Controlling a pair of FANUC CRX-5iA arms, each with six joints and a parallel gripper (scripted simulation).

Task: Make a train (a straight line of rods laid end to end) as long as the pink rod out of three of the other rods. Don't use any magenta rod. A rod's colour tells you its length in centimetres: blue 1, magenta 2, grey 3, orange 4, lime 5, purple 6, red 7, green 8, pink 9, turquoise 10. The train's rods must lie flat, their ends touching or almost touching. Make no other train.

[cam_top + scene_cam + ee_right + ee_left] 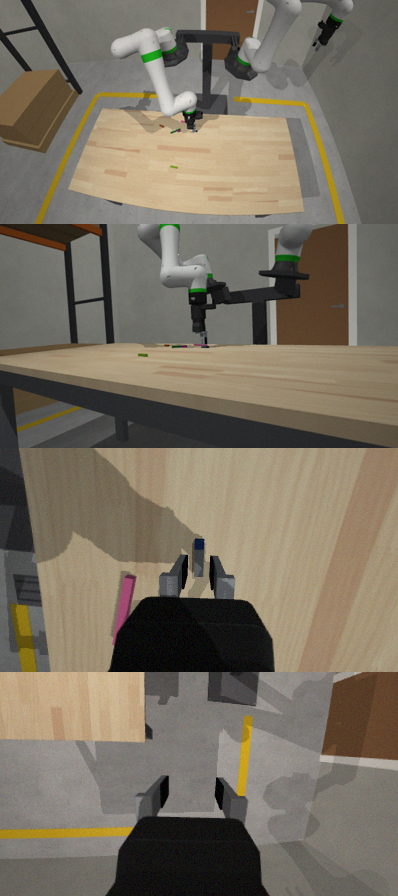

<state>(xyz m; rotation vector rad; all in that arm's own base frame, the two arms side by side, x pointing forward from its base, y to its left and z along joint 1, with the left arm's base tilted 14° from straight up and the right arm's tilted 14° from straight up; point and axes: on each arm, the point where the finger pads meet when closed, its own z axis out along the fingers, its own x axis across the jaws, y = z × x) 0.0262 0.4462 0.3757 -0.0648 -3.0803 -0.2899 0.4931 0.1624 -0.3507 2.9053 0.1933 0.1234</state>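
Note:
The grey rod is 3 cm below my right hand. From my right hand the other things lie so: magenta rod: 11 cm to the right, 3 cm below, 3 cm ahead; then pink rod: 8 cm to the right, 7 cm behind, 3 cm below; then blue rod: 3 cm below, 2 cm to the left, 1 cm behind.

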